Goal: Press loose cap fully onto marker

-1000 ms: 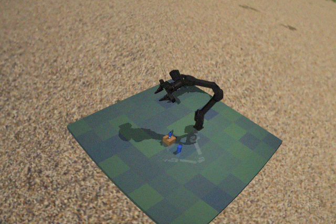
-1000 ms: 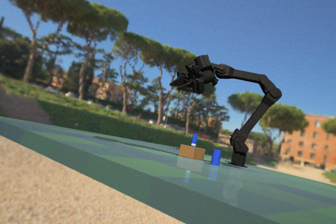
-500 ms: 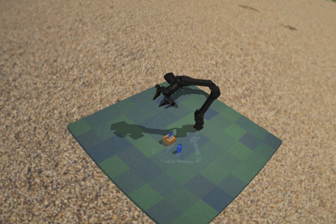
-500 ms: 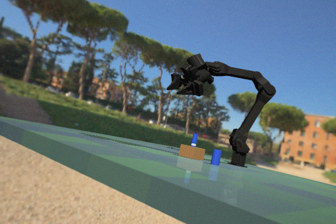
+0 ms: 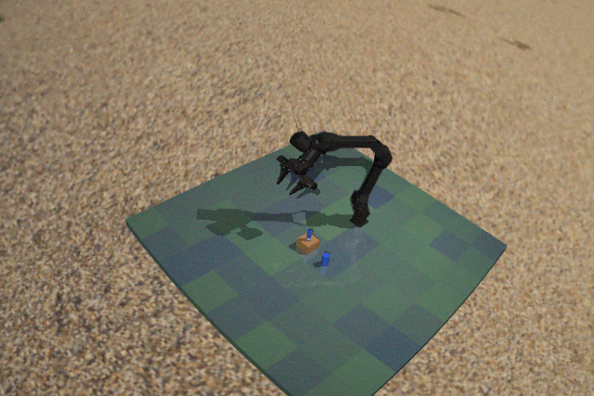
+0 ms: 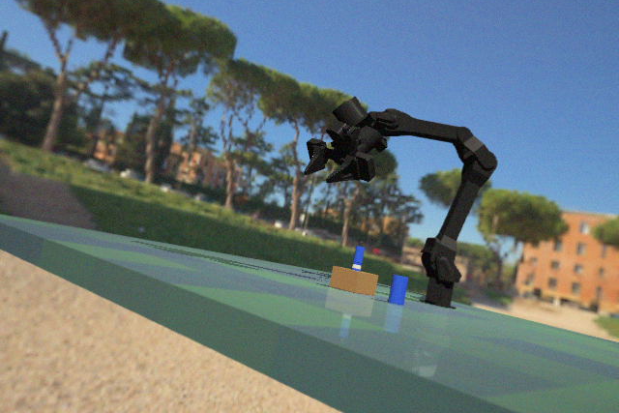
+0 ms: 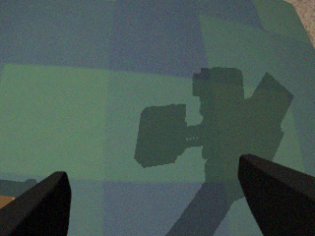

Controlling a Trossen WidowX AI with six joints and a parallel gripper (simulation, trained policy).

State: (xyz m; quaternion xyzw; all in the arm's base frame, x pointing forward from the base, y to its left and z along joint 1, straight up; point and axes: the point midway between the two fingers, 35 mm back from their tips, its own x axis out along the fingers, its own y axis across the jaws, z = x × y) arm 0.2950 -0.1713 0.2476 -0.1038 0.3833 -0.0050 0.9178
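Now: gripper tip 10 mm past the blue cap, 260 mm to the right of it and 200 mm above it. Also, from my gripper tip: blue marker (20 mm behind, 140 mm to the left, 150 mm below); tan holder block (20 mm behind, 140 mm to the left, 200 mm below).
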